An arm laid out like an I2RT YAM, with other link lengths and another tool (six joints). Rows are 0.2 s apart.
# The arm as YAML. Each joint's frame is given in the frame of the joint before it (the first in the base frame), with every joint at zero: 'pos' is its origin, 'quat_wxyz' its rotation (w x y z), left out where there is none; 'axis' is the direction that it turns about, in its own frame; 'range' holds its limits. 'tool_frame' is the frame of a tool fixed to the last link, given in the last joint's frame.
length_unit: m
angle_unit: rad
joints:
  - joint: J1
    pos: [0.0, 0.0, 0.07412]
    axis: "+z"
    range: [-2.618, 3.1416]
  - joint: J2
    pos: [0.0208, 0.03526, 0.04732]
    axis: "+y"
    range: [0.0, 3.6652]
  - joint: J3
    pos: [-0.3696, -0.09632, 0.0]
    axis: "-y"
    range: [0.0, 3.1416]
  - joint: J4
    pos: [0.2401, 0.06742, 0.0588]
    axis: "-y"
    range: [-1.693, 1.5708]
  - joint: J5
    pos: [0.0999, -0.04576, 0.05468]
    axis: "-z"
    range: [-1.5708, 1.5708]
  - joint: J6
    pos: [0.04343, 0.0, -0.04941]
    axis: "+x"
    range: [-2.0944, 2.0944]
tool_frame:
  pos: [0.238, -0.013, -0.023]
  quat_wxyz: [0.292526, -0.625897, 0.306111, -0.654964]
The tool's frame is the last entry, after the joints.
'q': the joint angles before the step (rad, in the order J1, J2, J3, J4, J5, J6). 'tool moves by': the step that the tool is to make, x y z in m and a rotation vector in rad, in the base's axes. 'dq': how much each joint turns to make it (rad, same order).
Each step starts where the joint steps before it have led.
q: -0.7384, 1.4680, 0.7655, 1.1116, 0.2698, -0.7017
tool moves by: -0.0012, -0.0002, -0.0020, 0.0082, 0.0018, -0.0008
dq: -0.0010, -0.0060, -0.0009, -0.0132, 0.0017, 0.0047
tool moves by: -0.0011, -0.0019, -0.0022, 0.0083, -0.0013, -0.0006
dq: -0.0046, -0.0004, 0.0008, -0.0081, -0.0010, 0.0083
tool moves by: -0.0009, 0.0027, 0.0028, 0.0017, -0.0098, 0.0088
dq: -0.0002, -0.0101, -0.0002, -0.0069, -0.0053, 0.0112
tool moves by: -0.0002, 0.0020, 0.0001, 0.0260, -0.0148, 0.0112
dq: 0.0042, -0.0196, 0.0111, -0.0454, 0.0046, 0.0307
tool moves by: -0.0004, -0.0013, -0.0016, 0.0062, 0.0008, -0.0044
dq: 0.0008, 0.0004, 0.0024, -0.0073, 0.0063, 0.0019
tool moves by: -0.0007, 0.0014, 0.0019, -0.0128, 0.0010, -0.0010
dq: -0.0003, 0.0021, -0.0074, 0.0201, -0.0031, -0.0100
